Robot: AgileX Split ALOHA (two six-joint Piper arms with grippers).
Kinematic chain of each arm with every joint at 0, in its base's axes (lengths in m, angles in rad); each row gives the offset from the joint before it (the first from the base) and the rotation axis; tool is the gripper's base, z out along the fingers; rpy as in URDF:
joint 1: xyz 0 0 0.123 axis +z
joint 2: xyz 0 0 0 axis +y
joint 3: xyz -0.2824 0 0.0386 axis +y
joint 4: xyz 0.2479 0 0.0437 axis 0.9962 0 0.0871
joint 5: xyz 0 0 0 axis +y
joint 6: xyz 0.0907 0 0.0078 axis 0.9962 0 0.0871
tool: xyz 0 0 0 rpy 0 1.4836 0
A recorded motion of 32 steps. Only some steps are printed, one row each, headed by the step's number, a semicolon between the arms.
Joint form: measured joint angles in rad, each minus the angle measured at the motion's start. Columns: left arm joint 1, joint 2, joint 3, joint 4, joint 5, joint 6; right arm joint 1, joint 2, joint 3, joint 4, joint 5, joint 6.
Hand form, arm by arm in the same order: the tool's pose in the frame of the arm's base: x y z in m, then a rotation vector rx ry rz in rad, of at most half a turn. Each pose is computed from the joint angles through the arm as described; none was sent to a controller.
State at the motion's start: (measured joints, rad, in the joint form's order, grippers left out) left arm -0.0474 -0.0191 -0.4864 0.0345 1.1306 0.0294; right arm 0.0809 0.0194 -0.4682 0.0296 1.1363 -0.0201
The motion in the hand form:
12: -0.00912 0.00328 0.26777 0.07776 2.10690 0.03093; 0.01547 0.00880 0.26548 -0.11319 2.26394 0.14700
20: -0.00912 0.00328 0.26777 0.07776 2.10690 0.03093; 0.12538 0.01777 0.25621 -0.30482 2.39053 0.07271
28: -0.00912 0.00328 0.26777 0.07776 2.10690 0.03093; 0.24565 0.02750 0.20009 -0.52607 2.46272 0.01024
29: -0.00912 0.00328 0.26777 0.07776 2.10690 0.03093; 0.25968 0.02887 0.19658 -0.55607 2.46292 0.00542
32: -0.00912 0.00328 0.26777 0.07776 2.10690 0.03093; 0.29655 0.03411 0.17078 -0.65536 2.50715 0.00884
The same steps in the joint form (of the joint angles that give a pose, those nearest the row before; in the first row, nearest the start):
12: 0.0000 0.0000 0.0000 0.0000 0.0000 0.0000; 0.0000 0.1256 -0.0067 0.0625 -0.0229 -0.0009
20: 0.0000 0.0000 0.0000 0.0000 0.0000 0.0000; -0.0001 0.7084 -0.0226 0.1005 -0.4403 -0.2210
28: 0.0000 0.0000 0.0000 0.0000 0.0000 0.0000; 0.0000 1.3490 -0.1676 0.2387 -0.8189 -0.5489
29: 0.0000 0.0000 0.0000 0.0000 0.0000 0.0000; 0.0000 1.4088 -0.2096 0.2557 -0.8286 -0.5887
32: 0.0000 0.0000 0.0000 0.0000 0.0000 0.0000; 0.0046 1.6027 -0.3180 0.3030 -0.8417 -0.6986

